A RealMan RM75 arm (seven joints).
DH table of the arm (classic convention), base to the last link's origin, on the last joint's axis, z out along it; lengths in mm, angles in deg. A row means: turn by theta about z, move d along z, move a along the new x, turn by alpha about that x. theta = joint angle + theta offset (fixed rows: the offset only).
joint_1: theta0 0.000, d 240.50, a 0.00, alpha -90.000
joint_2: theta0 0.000, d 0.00, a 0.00, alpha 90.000
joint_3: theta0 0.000, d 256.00, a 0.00, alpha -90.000
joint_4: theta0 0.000, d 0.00, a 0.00, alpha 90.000
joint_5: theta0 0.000, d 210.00, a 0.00, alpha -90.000
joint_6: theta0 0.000, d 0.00, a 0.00, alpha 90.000
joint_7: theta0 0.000, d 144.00, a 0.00, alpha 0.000
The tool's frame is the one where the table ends.
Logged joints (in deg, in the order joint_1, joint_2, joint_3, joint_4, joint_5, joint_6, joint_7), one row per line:
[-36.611 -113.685 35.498 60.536 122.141 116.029 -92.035]
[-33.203 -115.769 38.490 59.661 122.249 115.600 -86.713]
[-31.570 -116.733 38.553 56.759 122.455 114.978 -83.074]
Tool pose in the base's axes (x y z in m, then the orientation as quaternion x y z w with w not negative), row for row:
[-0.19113 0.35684 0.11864 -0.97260 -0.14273 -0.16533 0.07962]
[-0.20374 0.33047 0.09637 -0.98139 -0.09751 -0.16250 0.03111]
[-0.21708 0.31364 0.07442 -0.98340 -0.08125 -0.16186 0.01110]
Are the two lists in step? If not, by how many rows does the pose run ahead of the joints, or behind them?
The pose runs 1 row behind the joints: the pose in row i belongs to the joints in row i - 1.
